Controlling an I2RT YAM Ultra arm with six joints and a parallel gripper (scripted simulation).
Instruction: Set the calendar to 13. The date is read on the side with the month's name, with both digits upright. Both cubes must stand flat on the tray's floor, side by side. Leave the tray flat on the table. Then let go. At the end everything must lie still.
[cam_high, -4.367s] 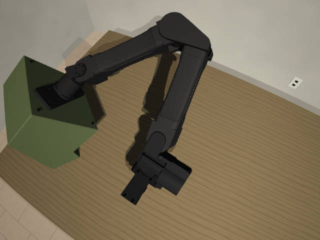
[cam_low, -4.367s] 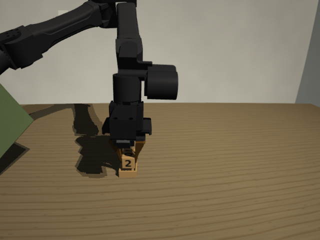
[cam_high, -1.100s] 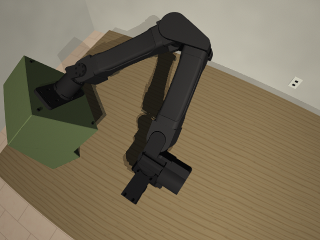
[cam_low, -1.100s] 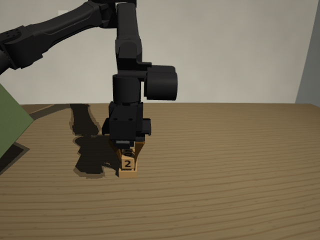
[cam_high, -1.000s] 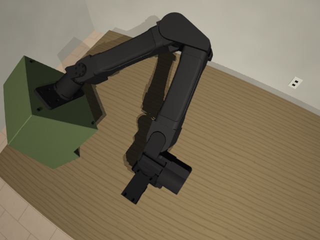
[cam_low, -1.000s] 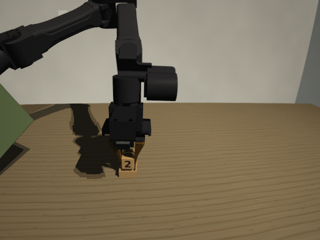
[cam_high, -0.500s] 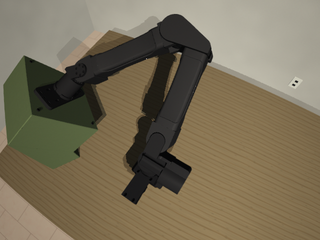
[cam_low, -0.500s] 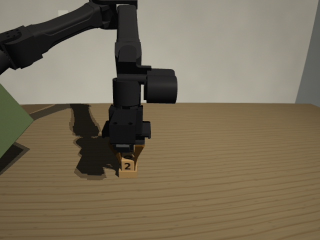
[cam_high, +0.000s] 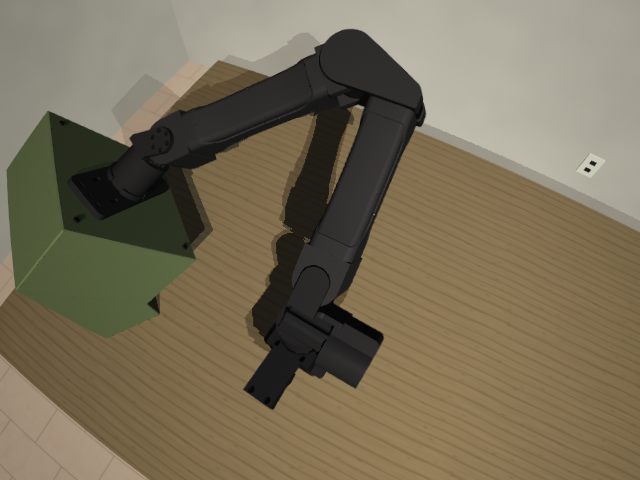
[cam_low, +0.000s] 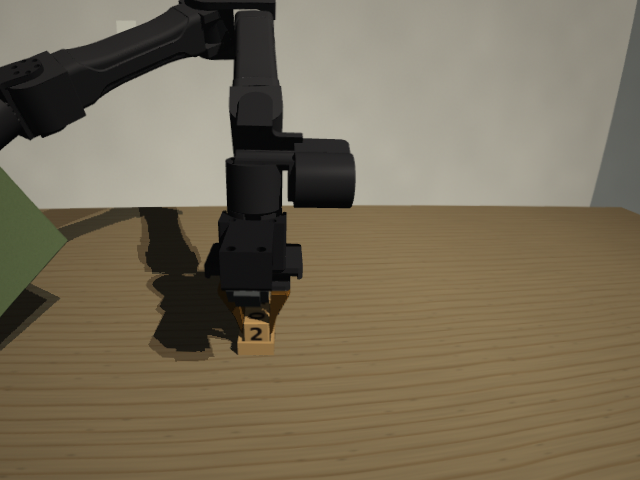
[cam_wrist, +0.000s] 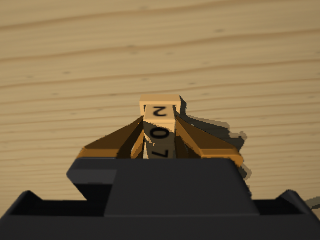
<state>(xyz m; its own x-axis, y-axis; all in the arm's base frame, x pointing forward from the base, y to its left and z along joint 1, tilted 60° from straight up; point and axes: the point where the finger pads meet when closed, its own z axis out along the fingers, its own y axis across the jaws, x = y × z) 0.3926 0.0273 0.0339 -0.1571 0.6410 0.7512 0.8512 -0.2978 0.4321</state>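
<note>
My gripper is now right at the wooden cube. From my hand the other things lie so: wooden tray: 20 mm to the left, 20 mm below.
</note>
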